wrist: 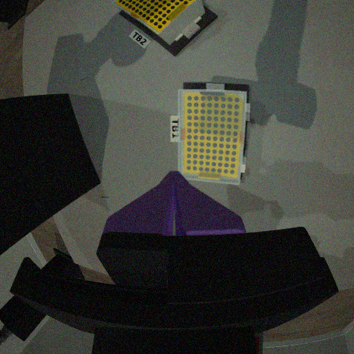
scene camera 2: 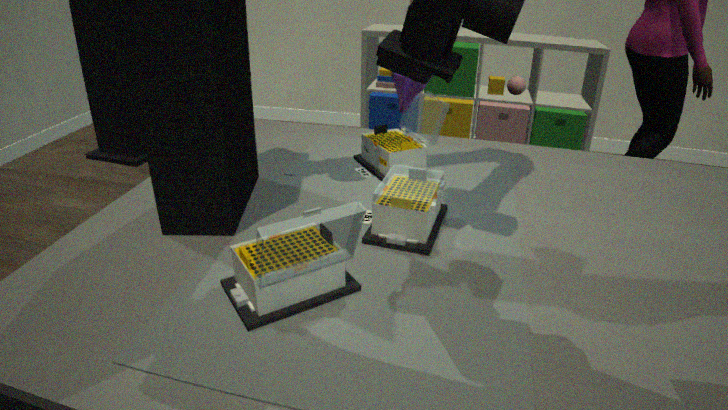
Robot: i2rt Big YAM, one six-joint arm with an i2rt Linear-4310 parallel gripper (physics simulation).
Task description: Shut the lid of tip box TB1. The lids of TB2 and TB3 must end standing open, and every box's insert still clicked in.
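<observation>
Tip box TB1 is the middle box, its clear lid lying over the yellow insert; I cannot tell whether it is fully latched. TB2 stands behind it, its clear lid raised open. TB3 stands at the front left, its clear lid tilted up and open; TB3 does not show in the wrist view. The inserts that show look level; clicks cannot be seen. My gripper is shut and empty, its purple tips raised above the table, near TB1's lower left corner in the wrist view.
A large black block rises at the left of the table. Each box sits on a dark base. Behind the table are a shelf unit with coloured bins and a person in pink.
</observation>
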